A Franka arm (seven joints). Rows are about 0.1 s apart.
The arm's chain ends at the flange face. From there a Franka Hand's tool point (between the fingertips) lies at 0.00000 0.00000 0.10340 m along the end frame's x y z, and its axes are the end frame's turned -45 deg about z.
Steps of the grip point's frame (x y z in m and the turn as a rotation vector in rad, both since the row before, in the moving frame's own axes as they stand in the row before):
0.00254 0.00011 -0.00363 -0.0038 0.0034 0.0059
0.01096 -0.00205 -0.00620 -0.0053 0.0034 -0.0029
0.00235 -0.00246 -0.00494 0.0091 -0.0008 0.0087
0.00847 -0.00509 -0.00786 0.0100 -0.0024 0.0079
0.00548 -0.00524 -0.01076 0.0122 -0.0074 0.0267
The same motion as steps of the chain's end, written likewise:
0.00135 -0.00175 -0.00363 -0.0003 0.0051 0.0059
0.00566 -0.00934 -0.00620 -0.0013 0.0062 -0.0029
0.00064 -0.00279 -0.00494 0.0059 -0.0070 0.0087
0.00329 -0.00903 -0.00785 0.0054 -0.0088 0.0079
0.00160 -0.00721 -0.01075 0.0034 -0.0139 0.0267

